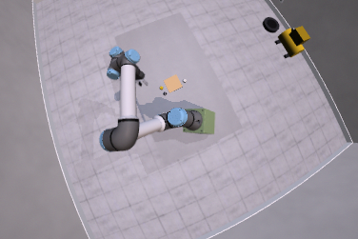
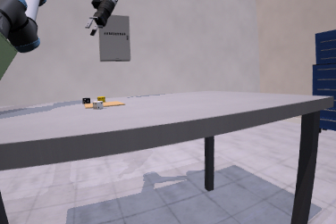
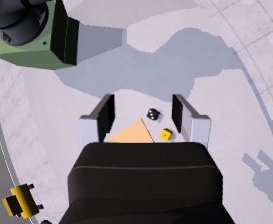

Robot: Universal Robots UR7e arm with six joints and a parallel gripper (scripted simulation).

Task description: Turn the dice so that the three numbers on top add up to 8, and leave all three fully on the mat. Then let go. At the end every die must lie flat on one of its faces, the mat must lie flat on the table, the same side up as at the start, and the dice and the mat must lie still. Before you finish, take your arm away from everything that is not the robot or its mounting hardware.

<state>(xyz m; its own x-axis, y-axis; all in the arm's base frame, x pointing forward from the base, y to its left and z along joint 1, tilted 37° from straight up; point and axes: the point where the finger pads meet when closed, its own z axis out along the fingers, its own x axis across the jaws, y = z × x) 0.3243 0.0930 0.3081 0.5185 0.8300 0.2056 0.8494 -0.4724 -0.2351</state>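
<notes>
My hand is 35 cm to the left of the white die, 35 cm above it and 2 cm short of it. The rest, counted from my hand: mat: 36 cm below, 24 cm to the right, 4 cm ahead; then yellow die: 35 cm below, 12 cm to the right, 3 cm ahead.
</notes>
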